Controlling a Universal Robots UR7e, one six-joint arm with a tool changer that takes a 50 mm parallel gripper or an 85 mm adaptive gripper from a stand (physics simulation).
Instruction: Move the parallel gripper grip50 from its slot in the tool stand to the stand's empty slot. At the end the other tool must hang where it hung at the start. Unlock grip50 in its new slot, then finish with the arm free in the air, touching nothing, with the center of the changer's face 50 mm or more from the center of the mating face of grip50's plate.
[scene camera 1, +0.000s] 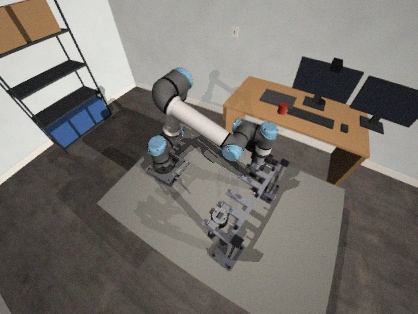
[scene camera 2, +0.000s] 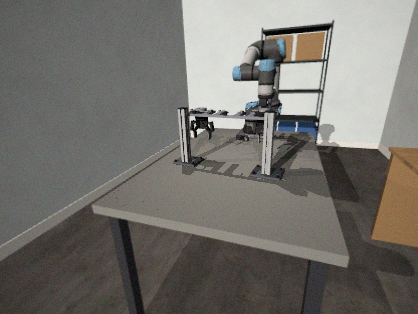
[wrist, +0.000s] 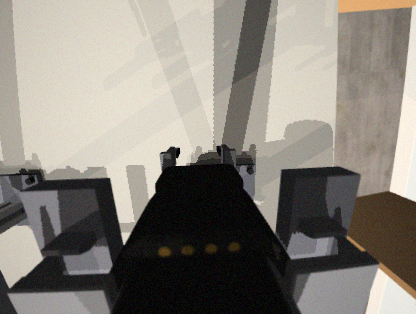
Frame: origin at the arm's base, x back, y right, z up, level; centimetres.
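Seen in the pictures: arm's base at its link origin: (scene camera 1: 164, 164) (scene camera 2: 252, 131).
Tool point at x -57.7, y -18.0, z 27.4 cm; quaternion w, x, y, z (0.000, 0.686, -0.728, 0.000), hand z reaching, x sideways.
Observation:
Offsets run from my tool point to a thing's middle. "spot": to the spot under its first point.
The parallel gripper grip50 (wrist: 198, 151) hangs fingers-down on the arm's changer, its two fingers apart with no object between them. In the wrist view its black body lies between two grey fork prongs @(spot: dy -5.5, dx +2.2, dz -3.3 cm) (wrist: 320, 215) of the tool stand (scene camera 1: 222, 260) (scene camera 2: 185, 137). This is the end slot nearest the desk. Whether its plate rests on the prongs or is locked to the changer cannot be told. The adaptive gripper (scene camera 1: 219, 216) (scene camera 2: 202, 123) hangs in the slot at the opposite end. The middle slot's prongs @(spot: dy +23.7, dx -0.9, dz -2.6 cm) (scene camera 1: 239, 197) carry no tool.
The stand's post @(spot: dy -4.6, dx -13.1, dz -15.6 cm) (scene camera 2: 268, 145) rises near the arm's wrist (scene camera 1: 263, 142) (scene camera 2: 266, 90). The desk (scene camera 1: 300, 125) with two monitors (scene camera 1: 327, 80) (scene camera 1: 387, 100) and a red cup (scene camera 1: 283, 108) stands beyond the worktable. A shelf rack (scene camera 1: 47, 80) stands behind the arm's base.

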